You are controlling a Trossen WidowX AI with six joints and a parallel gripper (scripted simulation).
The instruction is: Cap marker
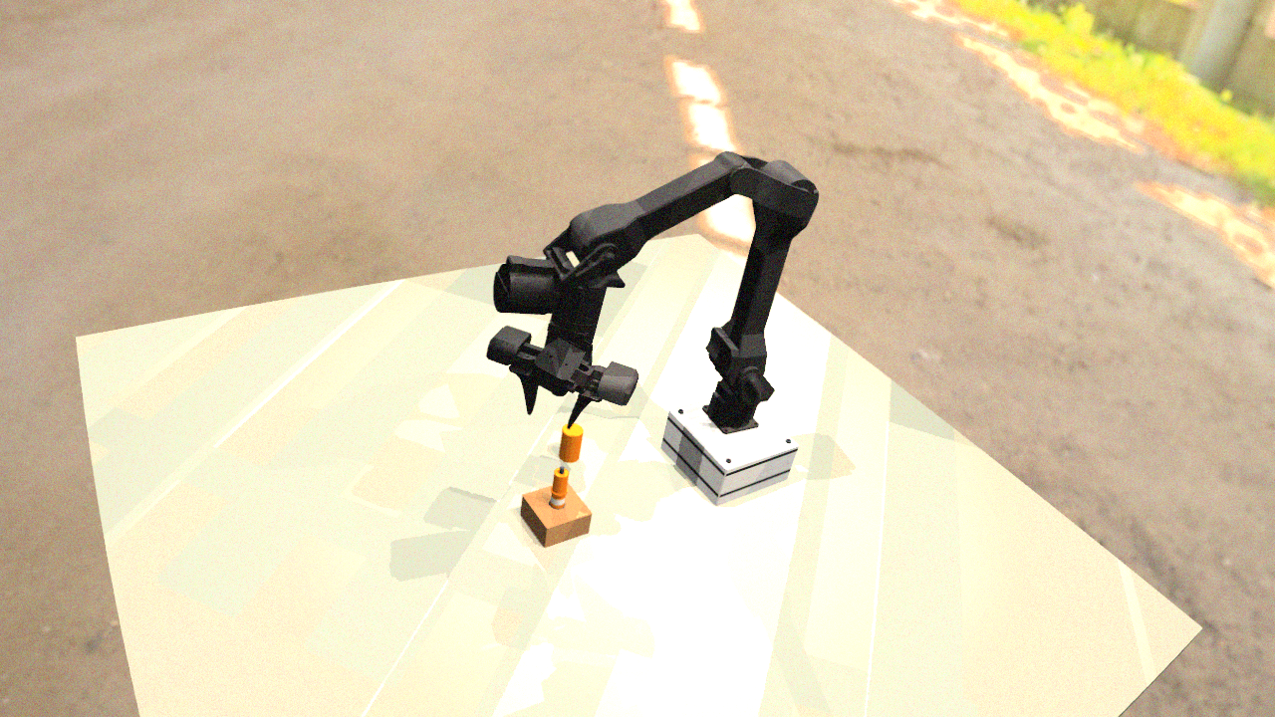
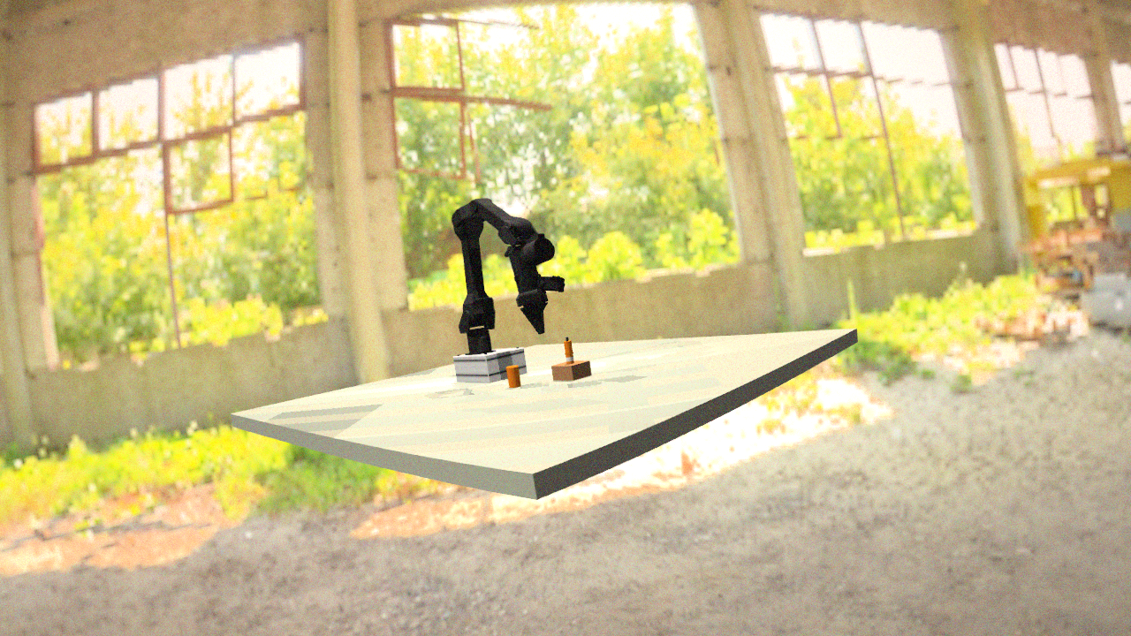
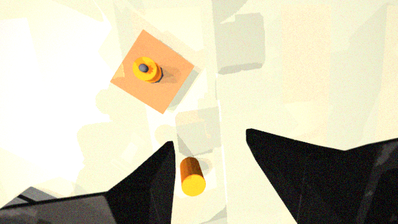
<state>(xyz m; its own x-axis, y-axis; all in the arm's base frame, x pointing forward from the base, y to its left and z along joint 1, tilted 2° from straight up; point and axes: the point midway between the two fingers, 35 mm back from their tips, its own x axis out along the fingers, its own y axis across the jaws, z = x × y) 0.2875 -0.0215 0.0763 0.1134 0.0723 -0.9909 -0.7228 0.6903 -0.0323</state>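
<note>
Right now the orange cap is 70 mm behind my gripper tip, 50 mm to the right of it and 100 mm below it. The rest, counted from my gripper tip: marker band (10 mm ahead, 70 mm to the left, 70 mm below).
</note>
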